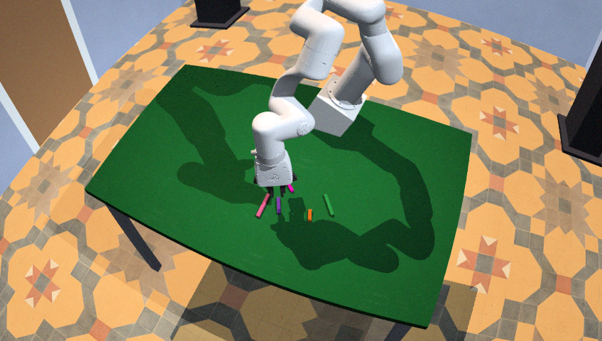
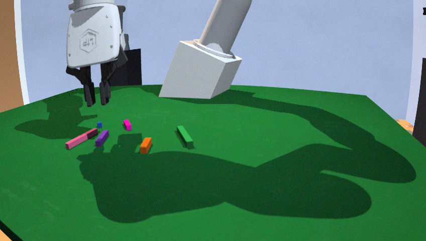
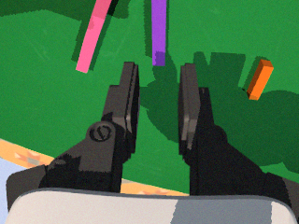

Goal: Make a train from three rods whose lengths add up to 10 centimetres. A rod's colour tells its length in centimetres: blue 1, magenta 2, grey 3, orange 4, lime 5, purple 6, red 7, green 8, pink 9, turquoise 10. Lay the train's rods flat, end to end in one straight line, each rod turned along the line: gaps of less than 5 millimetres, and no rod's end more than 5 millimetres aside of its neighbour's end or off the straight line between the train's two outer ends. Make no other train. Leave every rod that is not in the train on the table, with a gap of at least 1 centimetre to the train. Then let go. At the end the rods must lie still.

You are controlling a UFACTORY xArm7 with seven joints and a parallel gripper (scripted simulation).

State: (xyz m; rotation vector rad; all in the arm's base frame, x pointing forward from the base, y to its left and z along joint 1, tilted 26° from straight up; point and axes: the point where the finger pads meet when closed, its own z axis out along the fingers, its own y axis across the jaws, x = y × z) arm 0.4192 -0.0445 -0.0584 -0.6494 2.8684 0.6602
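The purple rod lies 80 mm below my hand. The rest, counted from my hand: pink rod 80 mm below, 50 mm to the right, 20 mm ahead; then magenta rod 90 mm behind, 80 mm below, 10 mm to the right; then blue rod 80 mm below, 70 mm to the right, 60 mm behind.
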